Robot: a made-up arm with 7 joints. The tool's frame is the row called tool.
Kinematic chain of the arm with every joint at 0, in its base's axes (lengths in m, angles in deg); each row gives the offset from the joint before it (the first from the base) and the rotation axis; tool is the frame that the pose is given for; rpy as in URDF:
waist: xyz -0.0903 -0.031 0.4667 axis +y
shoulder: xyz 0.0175 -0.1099 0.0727 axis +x
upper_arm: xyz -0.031 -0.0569 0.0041 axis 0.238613 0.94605 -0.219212
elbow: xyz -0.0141 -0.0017 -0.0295 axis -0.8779 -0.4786 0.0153
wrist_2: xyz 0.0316 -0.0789 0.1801 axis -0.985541 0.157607 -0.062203
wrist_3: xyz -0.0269 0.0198 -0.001 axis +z
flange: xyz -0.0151 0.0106 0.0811 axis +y
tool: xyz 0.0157 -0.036 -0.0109 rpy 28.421 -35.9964 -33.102
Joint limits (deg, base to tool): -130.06..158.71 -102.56..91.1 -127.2..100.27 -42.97..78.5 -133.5..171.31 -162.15..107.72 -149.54..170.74
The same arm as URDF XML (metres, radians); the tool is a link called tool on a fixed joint. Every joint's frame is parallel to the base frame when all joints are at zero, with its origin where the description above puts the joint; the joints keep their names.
<robot name="arm">
<joint name="tool_fixed" type="fixed"><parent link="link7"/><child link="tool"/><origin xyz="0.0157 -0.0360 -0.0109" rpy="0.4960 -0.6283 -0.5777"/></joint>
<joint name="flange" type="revolute"><parent link="link6"/><child link="link7"/><origin xyz="-0.0151 0.0106 0.0811" rpy="0.0000 0.0000 0.0000"/><axis xyz="0 1 0"/><limit lower="-2.6100" upper="2.9800"/></joint>
<joint name="wrist_3" type="revolute"><parent link="link5"/><child link="link6"/><origin xyz="-0.0269 0.0198 -0.0010" rpy="0.0000 0.0000 0.0000"/><axis xyz="0 0 1"/><limit lower="-2.8301" upper="1.8801"/></joint>
<joint name="wrist_2" type="revolute"><parent link="link4"/><child link="link5"/><origin xyz="0.0316 -0.0789 0.1801" rpy="0.0000 0.0000 0.0000"/><axis xyz="-0.985541 0.157607 -0.062203"/><limit lower="-2.3300" upper="2.9899"/></joint>
<joint name="elbow" type="revolute"><parent link="link3"/><child link="link4"/><origin xyz="-0.0141 -0.0017 -0.0295" rpy="0.0000 0.0000 0.0000"/><axis xyz="-0.8779 -0.4786 0.0153"/><limit lower="-0.7500" upper="1.3701"/></joint>
<joint name="upper_arm" type="revolute"><parent link="link2"/><child link="link3"/><origin xyz="-0.0310 -0.0569 0.0041" rpy="0.0000 0.0000 0.0000"/><axis xyz="0.238613 0.94605 -0.219212"/><limit lower="-2.2201" upper="1.7500"/></joint>
<joint name="shoulder" type="revolute"><parent link="link1"/><child link="link2"/><origin xyz="0.0175 -0.1099 0.0727" rpy="0.0000 0.0000 0.0000"/><axis xyz="1 0 0"/><limit lower="-1.7900" upper="1.5900"/></joint>
<joint name="waist" type="revolute"><parent link="base_link"/><child link="link1"/><origin xyz="-0.0903 -0.0310 0.4667" rpy="0.0000 0.0000 0.0000"/><axis xyz="0 1 0"/><limit lower="-2.2700" upper="2.7700"/></joint>
<link name="base_link"/>
<link name="link1"/>
<link name="link2"/>
<link name="link3"/>
<link name="link4"/>
<link name="link5"/>
<link name="link6"/>
<link name="link7"/>
<link name="tool"/>
</robot>

